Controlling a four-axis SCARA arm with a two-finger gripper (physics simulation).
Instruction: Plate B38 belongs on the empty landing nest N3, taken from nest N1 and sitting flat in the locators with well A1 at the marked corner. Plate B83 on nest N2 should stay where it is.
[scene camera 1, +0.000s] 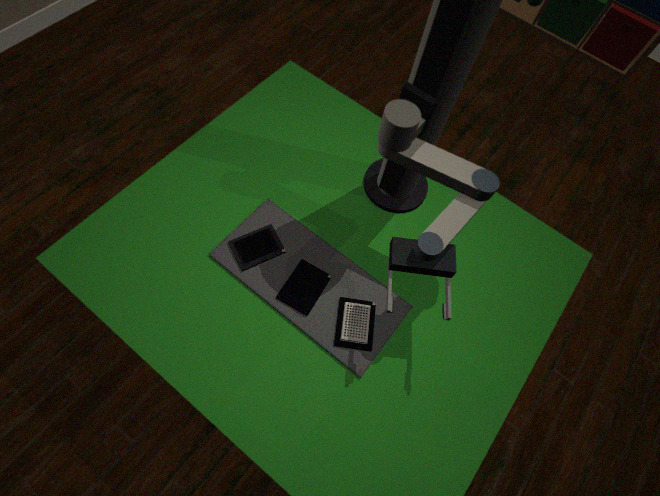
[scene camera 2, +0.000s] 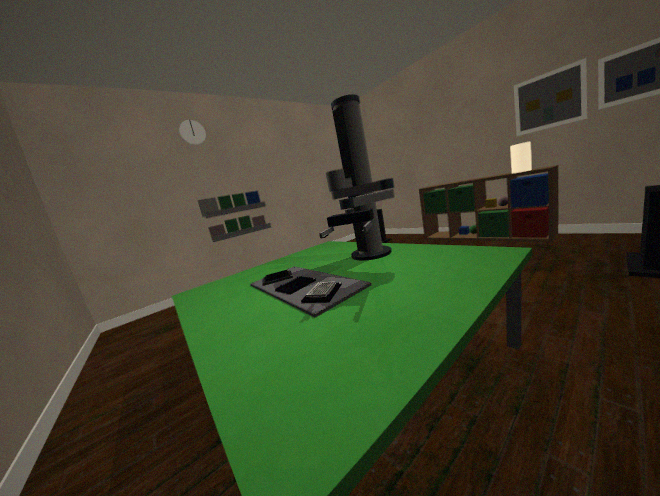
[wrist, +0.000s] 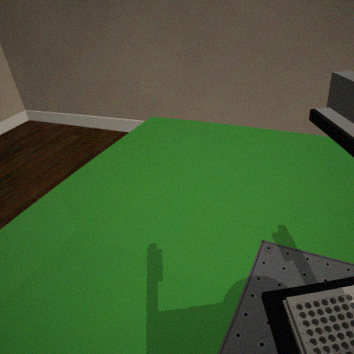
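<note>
A pale multi-well plate (scene camera 1: 355, 322) (scene camera 2: 322, 289) (wrist: 325, 320) sits in a black nest (scene camera 1: 353, 347) (wrist: 281, 325) at the right end of the grey board. The middle nest (scene camera 1: 304, 288) (scene camera 2: 295, 284) looks flat black and lies in shadow. The far-left nest (scene camera 1: 239, 258) (scene camera 2: 277, 276) shows a dark rim around a black centre; whether a dark plate lies in it is hard to tell. Plate and nest labels are unreadable. My gripper (scene camera 1: 418, 314) (scene camera 2: 344, 232) is open and empty, above and to the right of the pale plate in scene camera 1.
The grey board (scene camera 1: 266, 210) (scene camera 2: 349, 288) (wrist: 250, 320) lies on the green table top (scene camera 1: 160, 277) (scene camera 2: 341, 373) (wrist: 175, 190). The arm's round base (scene camera 1: 395, 200) (scene camera 2: 371, 254) stands behind the board. Shadows of the arm and fingers fall across the table and board.
</note>
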